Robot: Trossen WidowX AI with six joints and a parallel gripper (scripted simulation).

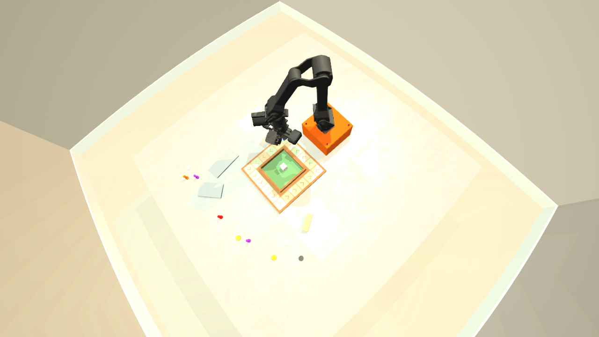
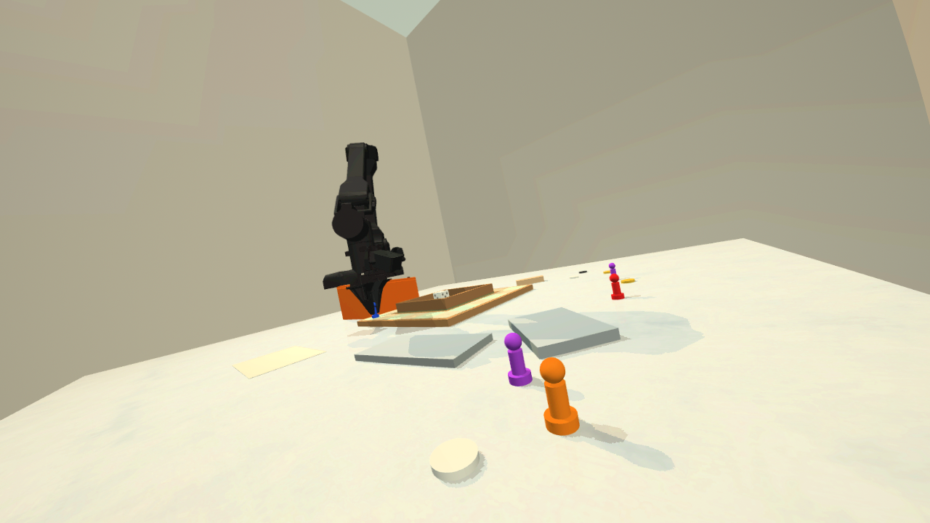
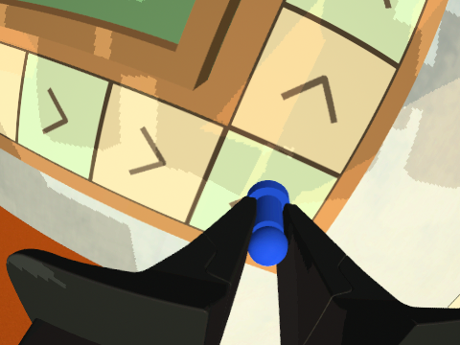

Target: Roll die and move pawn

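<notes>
Right now the white die is 12 cm to the left of my gripper tip, 10 cm ahead of it and 1 cm above it. Also, from my gripper tip: blue pawn (1 cm above); pale card (21 cm to the right, 5 cm ahead, 2 cm below); green tray (12 cm to the left, 11 cm ahead, 1 cm below).
</notes>
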